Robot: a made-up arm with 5 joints.
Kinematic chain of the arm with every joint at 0, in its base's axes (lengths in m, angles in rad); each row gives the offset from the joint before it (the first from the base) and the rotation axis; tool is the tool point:
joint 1: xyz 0 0 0.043 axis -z
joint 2: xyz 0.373 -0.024 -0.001 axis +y
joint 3: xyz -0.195 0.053 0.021 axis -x
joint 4: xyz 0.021 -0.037 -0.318 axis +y
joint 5: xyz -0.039 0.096 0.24 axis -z
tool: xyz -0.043 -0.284 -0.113
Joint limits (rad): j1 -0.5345..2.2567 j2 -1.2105..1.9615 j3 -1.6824..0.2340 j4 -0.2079..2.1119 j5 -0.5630..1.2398
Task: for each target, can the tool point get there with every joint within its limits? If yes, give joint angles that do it. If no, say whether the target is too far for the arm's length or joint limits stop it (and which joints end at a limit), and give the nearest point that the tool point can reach.
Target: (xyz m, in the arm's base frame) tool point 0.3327 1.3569 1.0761
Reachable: no: too far | nearest point 0.3893 0.5636 0.4962 | short by 0.984 m
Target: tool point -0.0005 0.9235 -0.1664
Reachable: no: joint limits stop it (at a limit: joint 1, joint 3, joint 4, joint 5) | nearest point 0.1285 0.6544 -0.1105 | short by 0.304 m
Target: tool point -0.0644 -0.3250 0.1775
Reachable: yes | joints 1.5569 1.4734 -0.3354 1.2471 0.7870
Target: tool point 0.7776 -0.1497 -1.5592
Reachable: no: too far | nearest point 0.4097 -0.0789 -0.5240 | short by 1.101 m
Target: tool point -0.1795 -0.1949 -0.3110
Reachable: yes | joints 1.9018 -0.5813 -0.3506 0.0597 0.1964
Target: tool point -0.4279 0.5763 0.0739
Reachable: no: joint limits stop it (at a limit: joint 1, joint 4, joint 5) | nearest point -0.1327 0.4393 0.0608 | short by 0.326 m
